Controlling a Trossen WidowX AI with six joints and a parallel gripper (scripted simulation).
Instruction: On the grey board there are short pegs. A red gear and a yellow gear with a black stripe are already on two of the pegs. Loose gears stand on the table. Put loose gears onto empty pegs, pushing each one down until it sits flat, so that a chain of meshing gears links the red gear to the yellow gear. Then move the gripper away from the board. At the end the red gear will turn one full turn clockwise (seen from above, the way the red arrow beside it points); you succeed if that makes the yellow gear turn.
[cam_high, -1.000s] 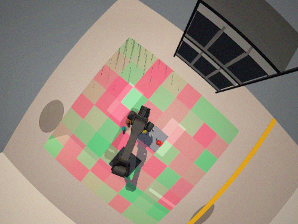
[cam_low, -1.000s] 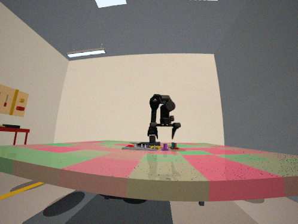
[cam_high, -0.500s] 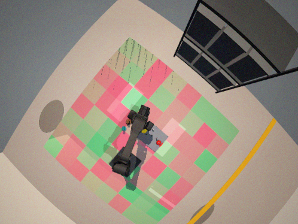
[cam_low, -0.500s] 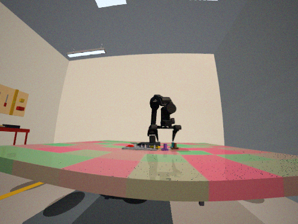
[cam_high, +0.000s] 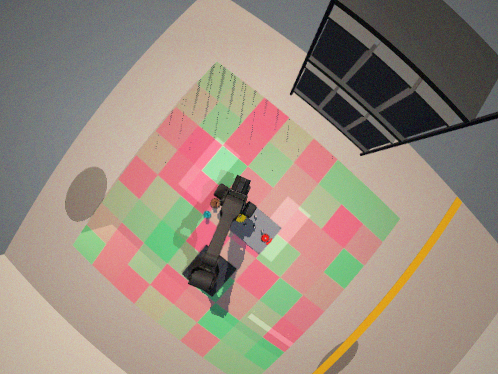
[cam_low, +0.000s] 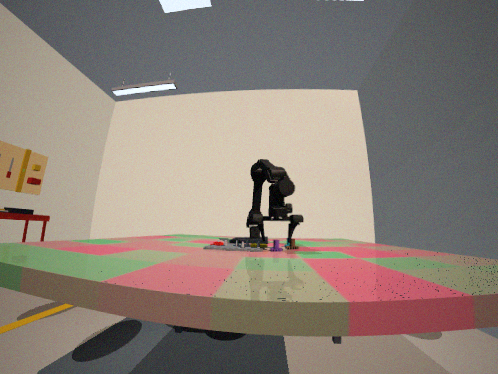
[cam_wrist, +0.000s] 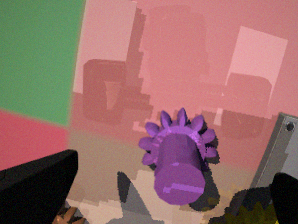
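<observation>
Right now the red gear is 230 mm to the right of my gripper tip, 30 mm behind it and 10 mm below it. Also, from my gripper tip: purple gear: 10 mm below; yellow gear: 70 mm to the right, 40 mm behind, 10 mm below; brown gear: 90 mm behind, 60 mm to the left, 10 mm below.
</observation>
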